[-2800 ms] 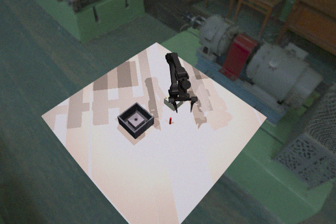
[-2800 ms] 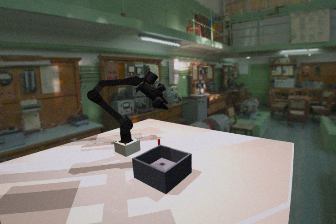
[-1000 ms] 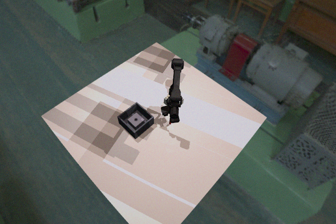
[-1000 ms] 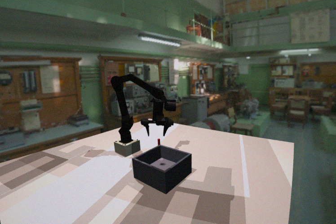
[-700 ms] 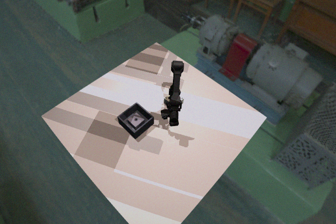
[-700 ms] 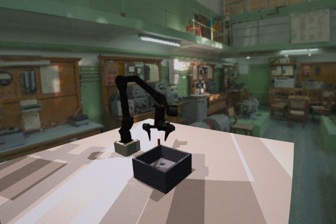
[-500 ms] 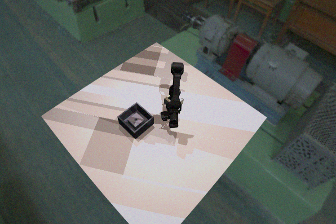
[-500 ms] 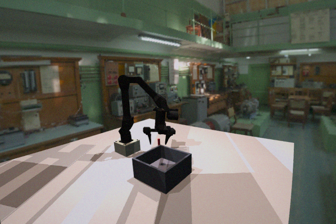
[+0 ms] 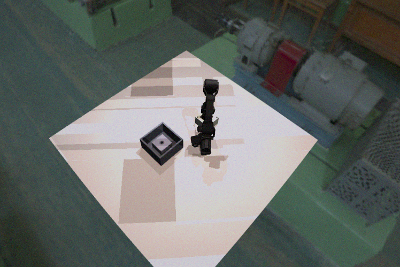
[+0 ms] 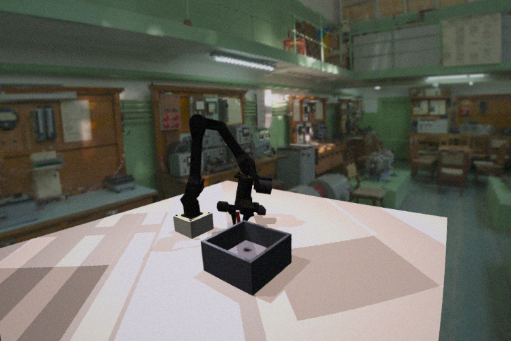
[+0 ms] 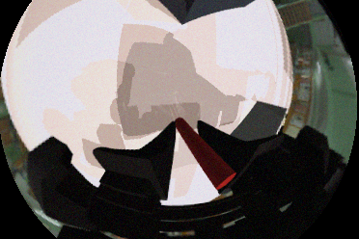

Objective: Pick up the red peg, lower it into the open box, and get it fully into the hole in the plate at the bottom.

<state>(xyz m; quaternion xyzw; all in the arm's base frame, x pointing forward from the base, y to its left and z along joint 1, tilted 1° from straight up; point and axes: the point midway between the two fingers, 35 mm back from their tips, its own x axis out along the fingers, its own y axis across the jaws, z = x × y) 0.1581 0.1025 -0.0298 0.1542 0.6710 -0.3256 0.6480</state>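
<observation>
Now: the grey plate 180 mm ahead of my gripper tip, 180 mm to the right of it and 40 mm above it. The rest, counted from my gripper tip: dark box 180 mm ahead, 180 mm to the right, 20 mm above; then red peg 10 mm to the left, 30 mm above.
</observation>
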